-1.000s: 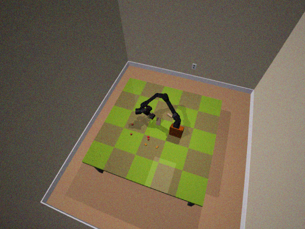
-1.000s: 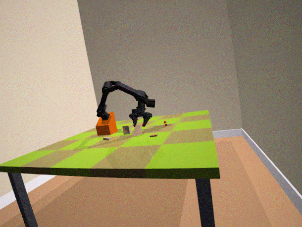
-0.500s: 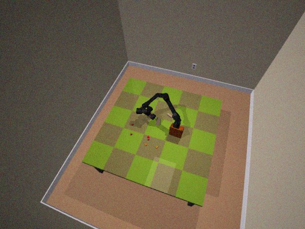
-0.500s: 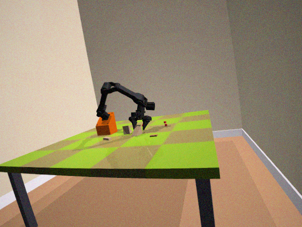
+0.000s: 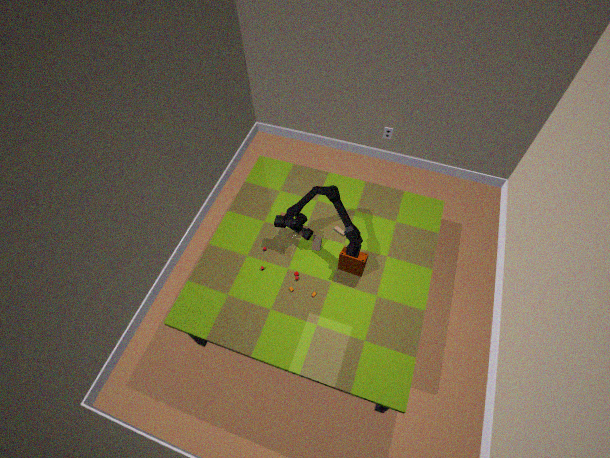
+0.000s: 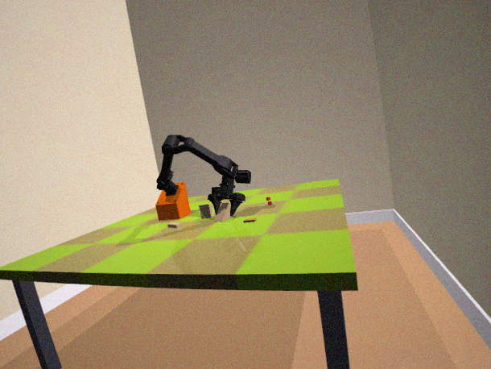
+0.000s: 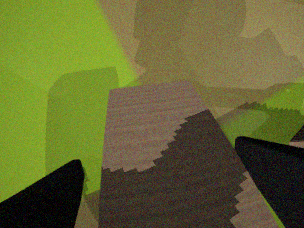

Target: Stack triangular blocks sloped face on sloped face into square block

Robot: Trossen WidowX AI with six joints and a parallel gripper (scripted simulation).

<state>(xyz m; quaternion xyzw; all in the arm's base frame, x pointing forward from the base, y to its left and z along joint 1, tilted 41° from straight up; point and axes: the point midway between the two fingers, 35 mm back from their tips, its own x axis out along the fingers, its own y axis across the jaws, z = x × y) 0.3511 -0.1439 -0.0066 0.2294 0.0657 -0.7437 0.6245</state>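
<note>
Now: gripper tip 1 cm to the right of the triangular block and 1 cm below it. From my gripper tip the other things lie so: small flat tan piece (21 cm behind, 8 cm to the right); small brown bar (15 cm ahead, 7 cm to the right, 1 cm below).
</note>
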